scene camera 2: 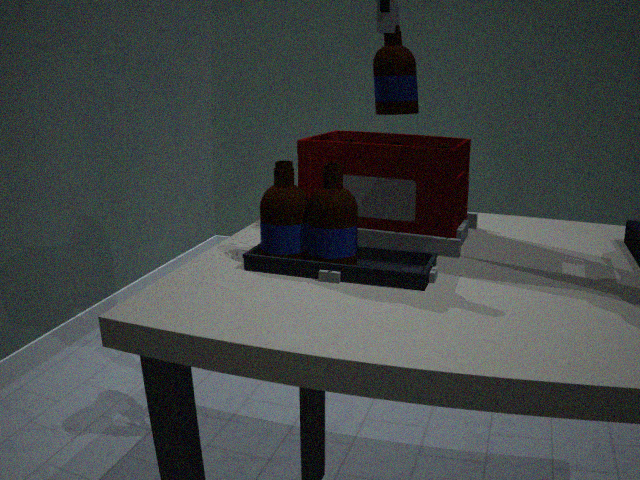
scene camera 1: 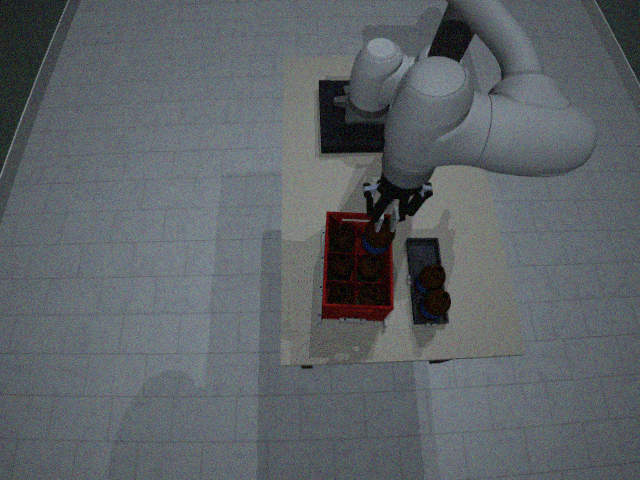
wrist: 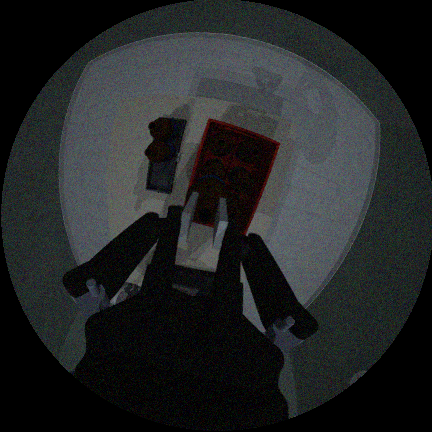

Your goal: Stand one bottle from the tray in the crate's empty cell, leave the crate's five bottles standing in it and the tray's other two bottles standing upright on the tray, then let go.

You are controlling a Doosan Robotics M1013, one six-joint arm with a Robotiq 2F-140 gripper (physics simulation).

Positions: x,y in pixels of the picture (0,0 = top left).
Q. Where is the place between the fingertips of my gripper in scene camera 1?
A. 384,226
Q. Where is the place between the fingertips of my gripper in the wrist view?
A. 206,205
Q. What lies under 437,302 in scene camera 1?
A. A brown bottle.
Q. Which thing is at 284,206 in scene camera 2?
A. A brown bottle.
